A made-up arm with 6 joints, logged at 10 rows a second.
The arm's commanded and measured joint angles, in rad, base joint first. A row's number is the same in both.
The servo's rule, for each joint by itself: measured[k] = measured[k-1] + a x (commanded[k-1-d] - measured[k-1]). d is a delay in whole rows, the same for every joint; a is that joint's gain. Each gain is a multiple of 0.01, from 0.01 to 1. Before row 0 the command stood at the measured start. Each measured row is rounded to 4 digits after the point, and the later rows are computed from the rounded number. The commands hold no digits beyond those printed.
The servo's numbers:
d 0
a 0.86 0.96 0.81 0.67 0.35 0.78
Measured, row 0:
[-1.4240, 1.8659, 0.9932, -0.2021, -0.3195, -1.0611]
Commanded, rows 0 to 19:
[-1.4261, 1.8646, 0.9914, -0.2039, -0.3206, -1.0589]
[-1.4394, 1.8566, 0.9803, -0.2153, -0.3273, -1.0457]
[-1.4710, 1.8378, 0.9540, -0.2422, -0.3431, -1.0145]
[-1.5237, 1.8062, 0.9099, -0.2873, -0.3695, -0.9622]
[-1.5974, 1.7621, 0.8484, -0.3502, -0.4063, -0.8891]
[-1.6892, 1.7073, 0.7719, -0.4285, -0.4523, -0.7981]
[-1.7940, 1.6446, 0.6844, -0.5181, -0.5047, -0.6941]
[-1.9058, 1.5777, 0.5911, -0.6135, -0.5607, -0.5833]
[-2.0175, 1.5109, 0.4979, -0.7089, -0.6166, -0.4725]
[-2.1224, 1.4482, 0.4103, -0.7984, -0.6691, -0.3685]
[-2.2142, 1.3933, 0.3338, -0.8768, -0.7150, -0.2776]
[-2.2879, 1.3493, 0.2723, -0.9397, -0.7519, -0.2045]
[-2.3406, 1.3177, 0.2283, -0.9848, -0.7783, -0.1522]
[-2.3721, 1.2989, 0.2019, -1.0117, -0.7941, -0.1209]
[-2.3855, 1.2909, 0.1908, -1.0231, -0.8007, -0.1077]
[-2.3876, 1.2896, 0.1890, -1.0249, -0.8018, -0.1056]
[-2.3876, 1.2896, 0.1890, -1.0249, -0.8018, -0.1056]
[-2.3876, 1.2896, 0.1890, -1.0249, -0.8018, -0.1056]
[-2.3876, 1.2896, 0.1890, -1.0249, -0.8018, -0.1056]
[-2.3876, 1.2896, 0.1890, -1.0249, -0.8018, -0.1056]
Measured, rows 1 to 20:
[-1.4258, 1.8647, 0.9917, -0.2033, -0.3199, -1.0594]
[-1.4375, 1.8569, 0.9825, -0.2113, -0.3225, -1.0487]
[-1.4663, 1.8386, 0.9594, -0.2320, -0.3297, -1.0220]
[-1.5157, 1.8075, 0.9193, -0.2691, -0.3436, -0.9754]
[-1.5860, 1.7639, 0.8619, -0.3234, -0.3655, -0.9081]
[-1.6748, 1.7096, 0.7890, -0.3938, -0.3959, -0.8223]
[-1.7773, 1.6472, 0.7043, -0.4771, -0.4340, -0.7223]
[-1.8878, 1.5805, 0.6126, -0.5685, -0.4783, -0.6139]
[-1.9993, 1.5137, 0.5197, -0.6626, -0.5267, -0.5036]
[-2.1052, 1.4508, 0.4311, -0.7536, -0.5765, -0.3982]
[-2.1989, 1.3956, 0.3523, -0.8361, -0.6250, -0.3041]
[-2.2754, 1.3512, 0.2875, -0.9055, -0.6694, -0.2264]
[-2.3315, 1.3190, 0.2395, -0.9586, -0.7075, -0.1685]
[-2.3664, 1.2997, 0.2090, -0.9942, -0.7378, -0.1314]
[-2.3828, 1.2913, 0.1943, -1.0136, -0.7598, -0.1129]
[-2.3869, 1.2897, 0.1900, -1.0212, -0.7745, -0.1072]
[-2.3875, 1.2896, 0.1892, -1.0237, -0.7841, -0.1060]
[-2.3876, 1.2896, 0.1890, -1.0245, -0.7903, -0.1057]
[-2.3876, 1.2896, 0.1890, -1.0248, -0.7943, -0.1056]
[-2.3876, 1.2896, 0.1890, -1.0249, -0.7969, -0.1056]

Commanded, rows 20 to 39:
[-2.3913, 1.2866, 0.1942, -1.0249, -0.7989, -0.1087]
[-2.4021, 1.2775, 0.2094, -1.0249, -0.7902, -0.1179]
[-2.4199, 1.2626, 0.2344, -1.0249, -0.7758, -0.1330]
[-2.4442, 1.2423, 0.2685, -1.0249, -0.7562, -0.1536]
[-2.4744, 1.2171, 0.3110, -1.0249, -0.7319, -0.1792]
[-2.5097, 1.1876, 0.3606, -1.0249, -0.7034, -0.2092]
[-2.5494, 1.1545, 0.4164, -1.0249, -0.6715, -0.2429]
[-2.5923, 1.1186, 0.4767, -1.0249, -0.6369, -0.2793]
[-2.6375, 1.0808, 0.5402, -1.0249, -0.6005, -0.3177]
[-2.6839, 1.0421, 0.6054, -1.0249, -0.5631, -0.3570]
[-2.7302, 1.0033, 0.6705, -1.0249, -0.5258, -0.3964]
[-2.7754, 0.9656, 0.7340, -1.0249, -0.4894, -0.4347]
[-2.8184, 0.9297, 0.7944, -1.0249, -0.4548, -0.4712]
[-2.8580, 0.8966, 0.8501, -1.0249, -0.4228, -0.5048]
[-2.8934, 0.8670, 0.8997, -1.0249, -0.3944, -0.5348]
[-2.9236, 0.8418, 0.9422, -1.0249, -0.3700, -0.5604]
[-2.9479, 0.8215, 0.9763, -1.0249, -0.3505, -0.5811]
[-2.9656, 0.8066, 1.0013, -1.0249, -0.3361, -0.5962]
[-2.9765, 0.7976, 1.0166, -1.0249, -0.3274, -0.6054]
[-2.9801, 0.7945, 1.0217, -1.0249, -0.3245, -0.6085]
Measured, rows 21 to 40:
[-2.3908, 1.2867, 0.1932, -1.0249, -0.7976, -0.1080]
[-2.4005, 1.2779, 0.2063, -1.0249, -0.7950, -0.1157]
[-2.4172, 1.2632, 0.2291, -1.0249, -0.7883, -0.1292]
[-2.4404, 1.2431, 0.2610, -1.0249, -0.7771, -0.1482]
[-2.4696, 1.2181, 0.3015, -1.0249, -0.7613, -0.1724]
[-2.5041, 1.1888, 0.3494, -1.0249, -0.7410, -0.2011]
[-2.5431, 1.1559, 0.4037, -1.0249, -0.7167, -0.2337]
[-2.5854, 1.1201, 0.4628, -1.0249, -0.6888, -0.2693]
[-2.6302, 1.0824, 0.5255, -1.0249, -0.6579, -0.3071]
[-2.6764, 1.0437, 0.5902, -1.0249, -0.6247, -0.3460]
[-2.7227, 1.0049, 0.6552, -1.0249, -0.5901, -0.3853]
[-2.7680, 0.9672, 0.7190, -1.0249, -0.5549, -0.4238]
[-2.8113, 0.9312, 0.7801, -1.0249, -0.5199, -0.4608]
[-2.8515, 0.8980, 0.8368, -1.0249, -0.4859, -0.4951]
[-2.8875, 0.8682, 0.8877, -1.0249, -0.4539, -0.5261]
[-2.9185, 0.8429, 0.9318, -1.0249, -0.4245, -0.5529]
[-2.9438, 0.8224, 0.9678, -1.0249, -0.3986, -0.5749]
[-2.9625, 0.8072, 0.9949, -1.0249, -0.3767, -0.5915]
[-2.9745, 0.7980, 1.0125, -1.0249, -0.3594, -0.6023]
[-2.9793, 0.7946, 1.0200, -1.0249, -0.3472, -0.6071]

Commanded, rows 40 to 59:
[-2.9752, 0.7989, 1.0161, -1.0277, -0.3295, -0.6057]
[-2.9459, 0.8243, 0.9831, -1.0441, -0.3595, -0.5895]
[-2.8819, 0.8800, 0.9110, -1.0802, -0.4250, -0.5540]
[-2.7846, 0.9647, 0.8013, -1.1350, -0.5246, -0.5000]
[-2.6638, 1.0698, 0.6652, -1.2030, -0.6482, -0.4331]
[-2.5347, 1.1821, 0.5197, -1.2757, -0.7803, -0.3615]
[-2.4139, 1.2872, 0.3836, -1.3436, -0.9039, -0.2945]
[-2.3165, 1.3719, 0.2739, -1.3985, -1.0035, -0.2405]
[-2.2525, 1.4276, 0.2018, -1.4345, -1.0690, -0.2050]
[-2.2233, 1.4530, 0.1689, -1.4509, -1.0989, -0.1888]
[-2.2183, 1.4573, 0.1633, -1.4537, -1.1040, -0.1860]
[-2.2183, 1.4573, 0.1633, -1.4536, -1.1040, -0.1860]
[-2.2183, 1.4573, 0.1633, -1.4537, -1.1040, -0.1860]
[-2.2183, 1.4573, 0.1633, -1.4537, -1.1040, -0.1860]
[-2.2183, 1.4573, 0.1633, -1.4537, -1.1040, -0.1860]
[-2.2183, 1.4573, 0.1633, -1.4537, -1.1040, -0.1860]
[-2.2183, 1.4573, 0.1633, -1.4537, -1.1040, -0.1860]
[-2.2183, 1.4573, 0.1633, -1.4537, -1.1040, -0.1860]
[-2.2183, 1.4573, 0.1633, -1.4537, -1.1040, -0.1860]
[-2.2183, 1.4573, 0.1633, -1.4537, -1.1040, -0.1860]
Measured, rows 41 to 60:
[-2.9758, 0.7987, 1.0168, -1.0268, -0.3410, -0.6060]
[-2.9501, 0.8233, 0.9895, -1.0384, -0.3475, -0.5931]
[-2.8914, 0.8777, 0.9259, -1.0664, -0.3746, -0.5626]
[-2.7996, 0.9612, 0.8250, -1.1124, -0.4271, -0.5138]
[-2.6828, 1.0655, 0.6956, -1.1731, -0.5045, -0.4509]
[-2.5554, 1.1774, 0.5531, -1.2418, -0.6010, -0.3812]
[-2.4337, 1.2828, 0.4158, -1.3100, -0.7070, -0.3136]
[-2.3329, 1.3683, 0.3009, -1.3693, -0.8108, -0.2566]
[-2.2638, 1.4252, 0.2206, -1.4130, -0.9012, -0.2164]
[-2.2290, 1.4519, 0.1787, -1.4384, -0.9704, -0.1949]
[-2.2198, 1.4571, 0.1662, -1.4487, -1.0172, -0.1880]
[-2.2185, 1.4573, 0.1639, -1.4520, -1.0476, -0.1864]
[-2.2183, 1.4573, 0.1634, -1.4531, -1.0673, -0.1861]
[-2.2183, 1.4573, 0.1633, -1.4535, -1.0801, -0.1860]
[-2.2183, 1.4573, 0.1633, -1.4536, -1.0885, -0.1860]
[-2.2183, 1.4573, 0.1633, -1.4537, -1.0939, -0.1860]
[-2.2183, 1.4573, 0.1633, -1.4537, -1.0974, -0.1860]
[-2.2183, 1.4573, 0.1633, -1.4537, -1.0997, -0.1860]
[-2.2183, 1.4573, 0.1633, -1.4537, -1.1012, -0.1860]
[-2.2183, 1.4573, 0.1633, -1.4537, -1.1022, -0.1860]

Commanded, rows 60 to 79:
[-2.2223, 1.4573, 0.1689, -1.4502, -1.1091, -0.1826]
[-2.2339, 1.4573, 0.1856, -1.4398, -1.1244, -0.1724]
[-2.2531, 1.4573, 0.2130, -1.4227, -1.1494, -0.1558]
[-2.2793, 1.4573, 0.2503, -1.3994, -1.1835, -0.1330]
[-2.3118, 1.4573, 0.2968, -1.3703, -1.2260, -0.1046]
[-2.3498, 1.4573, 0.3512, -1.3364, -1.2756, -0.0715]
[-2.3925, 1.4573, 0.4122, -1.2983, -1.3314, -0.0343]
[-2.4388, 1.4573, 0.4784, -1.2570, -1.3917, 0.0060]
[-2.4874, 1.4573, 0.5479, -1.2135, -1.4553, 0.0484]
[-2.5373, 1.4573, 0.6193, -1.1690, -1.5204, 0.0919]
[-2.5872, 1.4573, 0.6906, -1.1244, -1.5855, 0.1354]
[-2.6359, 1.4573, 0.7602, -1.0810, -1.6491, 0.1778]
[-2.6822, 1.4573, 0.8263, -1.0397, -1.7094, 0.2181]
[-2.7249, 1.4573, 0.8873, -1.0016, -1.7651, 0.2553]
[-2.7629, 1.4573, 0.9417, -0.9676, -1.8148, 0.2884]
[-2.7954, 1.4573, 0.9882, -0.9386, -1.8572, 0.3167]
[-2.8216, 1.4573, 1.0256, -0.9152, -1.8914, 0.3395]
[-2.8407, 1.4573, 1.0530, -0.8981, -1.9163, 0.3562]
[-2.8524, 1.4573, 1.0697, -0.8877, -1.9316, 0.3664]
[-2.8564, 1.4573, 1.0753, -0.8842, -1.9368, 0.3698]
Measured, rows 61 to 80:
[-2.2217, 1.4573, 0.1678, -1.4514, -1.1046, -0.1833]
[-2.2322, 1.4573, 0.1822, -1.4436, -1.1115, -0.1748]
[-2.2502, 1.4573, 0.2071, -1.4296, -1.1248, -0.1600]
[-2.2752, 1.4573, 0.2421, -1.4094, -1.1453, -0.1389]
[-2.3067, 1.4573, 0.2864, -1.3832, -1.1735, -0.1121]
[-2.3438, 1.4573, 0.3389, -1.3518, -1.2092, -0.0804]
[-2.3857, 1.4573, 0.3983, -1.3160, -1.2520, -0.0444]
[-2.4314, 1.4573, 0.4632, -1.2765, -1.3009, -0.0051]
[-2.4796, 1.4573, 0.5318, -1.2343, -1.3549, 0.0366]
[-2.5292, 1.4573, 0.6027, -1.1905, -1.4128, 0.0797]
[-2.5791, 1.4573, 0.6739, -1.1462, -1.4732, 0.1231]
[-2.6279, 1.4573, 0.7438, -1.1025, -1.5348, 0.1658]
[-2.6746, 1.4573, 0.8106, -1.0604, -1.5959, 0.2066]
[-2.7179, 1.4573, 0.8727, -1.0210, -1.6551, 0.2446]
[-2.7566, 1.4573, 0.9286, -0.9852, -1.7110, 0.2788]
[-2.7900, 1.4573, 0.9769, -0.9540, -1.7622, 0.3084]
[-2.8172, 1.4573, 1.0163, -0.9280, -1.8074, 0.3327]
[-2.8374, 1.4573, 1.0460, -0.9080, -1.8455, 0.3510]
[-2.8503, 1.4573, 1.0652, -0.8944, -1.8756, 0.3630]
[-2.8555, 1.4573, 1.0734, -0.8876, -1.8970, 0.3683]

